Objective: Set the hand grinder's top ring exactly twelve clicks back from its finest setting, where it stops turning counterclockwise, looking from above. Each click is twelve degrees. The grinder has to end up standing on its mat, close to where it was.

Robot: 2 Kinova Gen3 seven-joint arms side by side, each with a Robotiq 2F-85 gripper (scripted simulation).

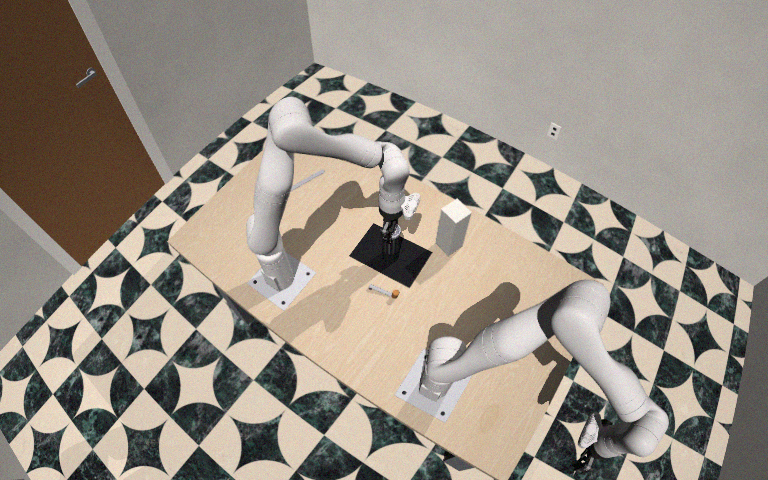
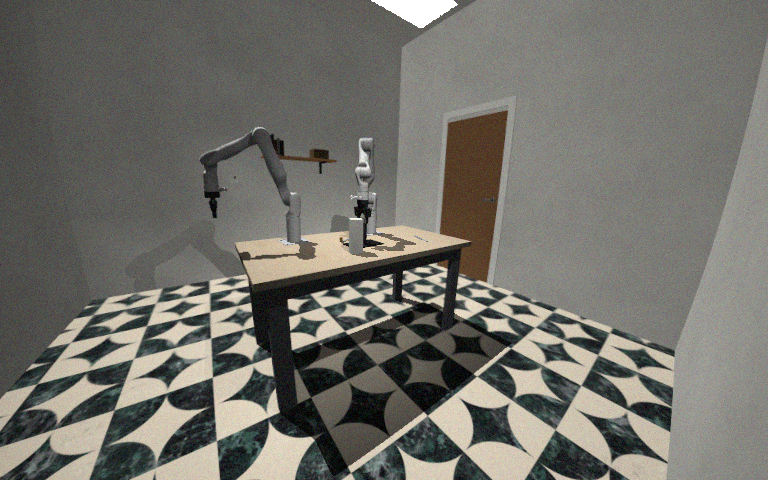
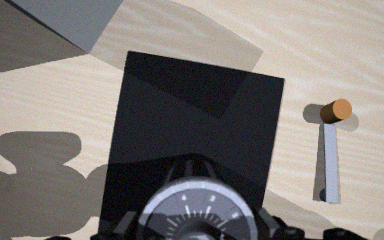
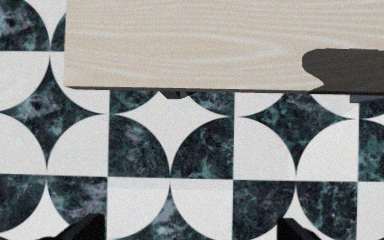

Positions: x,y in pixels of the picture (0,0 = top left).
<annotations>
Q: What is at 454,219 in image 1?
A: A tall pale box.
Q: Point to a crank handle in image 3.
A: At 341,109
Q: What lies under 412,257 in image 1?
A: A black mat.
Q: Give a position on a black mat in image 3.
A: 168,107
</annotations>
